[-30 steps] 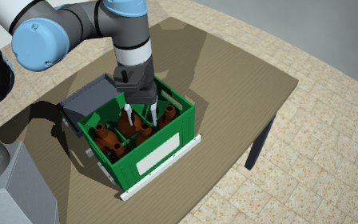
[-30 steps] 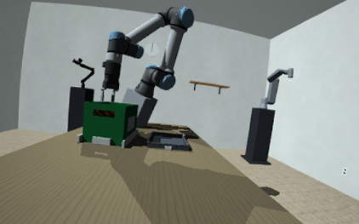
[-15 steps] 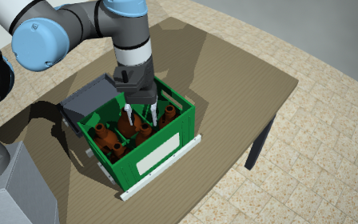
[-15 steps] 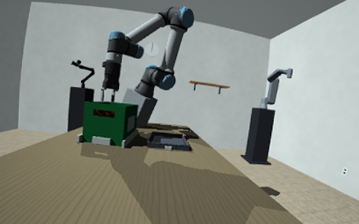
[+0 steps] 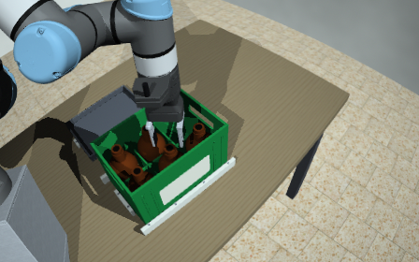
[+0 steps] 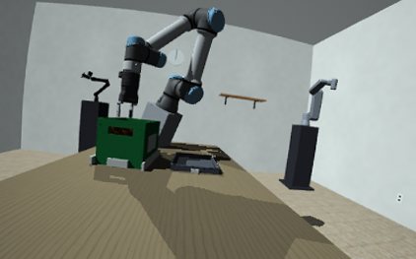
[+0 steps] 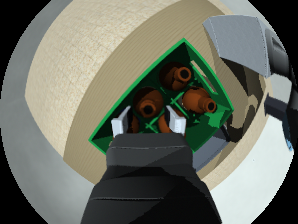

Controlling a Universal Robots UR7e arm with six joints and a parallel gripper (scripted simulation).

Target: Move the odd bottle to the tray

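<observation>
Right now the crate is 11 cm below my hand and 4 cm to the left of it. From my hand the other things lie so: dark grey tray (33 cm to the left, 19 cm below, 4 cm behind).
</observation>
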